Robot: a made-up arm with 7 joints.
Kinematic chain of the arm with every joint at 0, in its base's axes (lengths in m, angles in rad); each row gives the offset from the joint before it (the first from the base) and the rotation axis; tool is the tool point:
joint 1: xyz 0 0 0 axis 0 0.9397 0.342
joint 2: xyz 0 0 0 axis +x
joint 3: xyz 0 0 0 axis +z
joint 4: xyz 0.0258 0 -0.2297 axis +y
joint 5: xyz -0.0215 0 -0.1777 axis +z
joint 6: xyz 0 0 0 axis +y
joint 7: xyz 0 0 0 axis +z
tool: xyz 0 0 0
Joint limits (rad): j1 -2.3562..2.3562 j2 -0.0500..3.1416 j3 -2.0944..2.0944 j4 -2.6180..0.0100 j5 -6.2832..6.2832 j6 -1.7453..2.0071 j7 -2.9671..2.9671
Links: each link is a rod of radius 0.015 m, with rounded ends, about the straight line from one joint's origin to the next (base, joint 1, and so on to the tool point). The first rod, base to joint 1, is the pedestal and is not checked.
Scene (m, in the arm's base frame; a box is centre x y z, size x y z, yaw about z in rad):
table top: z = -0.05
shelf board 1: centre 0.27 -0.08 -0 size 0.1 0.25 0.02 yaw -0.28
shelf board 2: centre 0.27 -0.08 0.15 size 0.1 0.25 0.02 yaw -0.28
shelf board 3: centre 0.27 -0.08 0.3 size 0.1 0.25 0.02 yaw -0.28
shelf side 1: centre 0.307 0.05 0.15 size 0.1 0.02 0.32 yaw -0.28
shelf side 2: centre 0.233 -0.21 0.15 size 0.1 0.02 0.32 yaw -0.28
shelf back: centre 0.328 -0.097 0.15 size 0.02 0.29 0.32 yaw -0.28
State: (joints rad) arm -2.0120 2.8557 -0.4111 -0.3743 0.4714 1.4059 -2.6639
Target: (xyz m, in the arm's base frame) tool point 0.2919 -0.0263 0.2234
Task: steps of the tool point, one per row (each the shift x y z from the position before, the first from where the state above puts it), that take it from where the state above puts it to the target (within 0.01 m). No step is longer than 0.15 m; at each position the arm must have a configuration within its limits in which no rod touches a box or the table.
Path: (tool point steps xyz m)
1: -0.0002 -0.0451 0.1146
2: 0.0440 -0.0512 0.1011
3: 0.0797 -0.0504 0.0725
4: 0.1006 -0.0444 0.0339
5: 0.1039 -0.0347 -0.0073
6: 0.0903 -0.0240 -0.0437
7: 0.0640 -0.0142 -0.0689
8: 0.0387 -0.0078 0.0094
9: 0.0390 -0.0113 0.0003
10: 0.0378 -0.0141 -0.0097

